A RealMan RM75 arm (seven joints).
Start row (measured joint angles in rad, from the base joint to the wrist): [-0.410, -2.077, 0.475, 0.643, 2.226, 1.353, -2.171]
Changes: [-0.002, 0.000, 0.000, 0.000, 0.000, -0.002, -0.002]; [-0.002, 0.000, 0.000, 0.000, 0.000, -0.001, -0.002]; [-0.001, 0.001, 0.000, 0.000, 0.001, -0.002, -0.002]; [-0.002, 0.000, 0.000, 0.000, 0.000, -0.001, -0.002]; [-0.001, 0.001, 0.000, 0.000, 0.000, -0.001, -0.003]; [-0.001, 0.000, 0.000, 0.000, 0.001, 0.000, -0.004]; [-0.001, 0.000, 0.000, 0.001, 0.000, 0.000, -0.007]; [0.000, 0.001, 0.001, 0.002, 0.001, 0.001, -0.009]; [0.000, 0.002, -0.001, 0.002, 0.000, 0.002, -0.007]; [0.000, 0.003, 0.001, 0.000, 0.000, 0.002, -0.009]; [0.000, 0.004, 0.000, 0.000, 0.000, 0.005, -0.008]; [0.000, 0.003, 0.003, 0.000, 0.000, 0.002, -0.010]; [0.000, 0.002, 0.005, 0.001, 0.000, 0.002, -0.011]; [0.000, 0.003, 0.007, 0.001, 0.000, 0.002, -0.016]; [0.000, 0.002, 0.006, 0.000, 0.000, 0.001, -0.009]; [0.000, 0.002, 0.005, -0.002, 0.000, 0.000, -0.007]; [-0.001, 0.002, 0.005, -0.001, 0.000, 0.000, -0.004]
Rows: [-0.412, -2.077, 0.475, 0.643, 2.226, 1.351, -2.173]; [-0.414, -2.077, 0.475, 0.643, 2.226, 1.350, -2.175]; [-0.415, -2.076, 0.475, 0.643, 2.227, 1.348, -2.177]; [-0.417, -2.076, 0.475, 0.643, 2.227, 1.347, -2.179]; [-0.418, -2.075, 0.475, 0.643, 2.227, 1.346, -2.182]; [-0.419, -2.075, 0.475, 0.643, 2.228, 1.346, -2.186]; [-0.420, -2.075, 0.475, 0.644, 2.228, 1.346, -2.193]; [-0.420, -2.074, 0.476, 0.646, 2.229, 1.347, -2.202]; [-0.420, -2.072, 0.475, 0.648, 2.229, 1.349, -2.209]; [-0.420, -2.069, 0.476, 0.648, 2.229, 1.351, -2.218]; [-0.420, -2.065, 0.476, 0.648, 2.229, 1.356, -2.226]; [-0.420, -2.062, 0.479, 0.648, 2.229, 1.358, -2.236]; [-0.420, -2.060, 0.484, 0.649, 2.229, 1.360, -2.247]; [-0.420, -2.057, 0.491, 0.650, 2.229, 1.362, -2.263]; [-0.420, -2.055, 0.497, 0.650, 2.229, 1.363, -2.272]; [-0.420, -2.053, 0.502, 0.648, 2.229, 1.363, -2.279]; [-0.421, -2.051, 0.507, 0.647, 2.229, 1.363, -2.283]
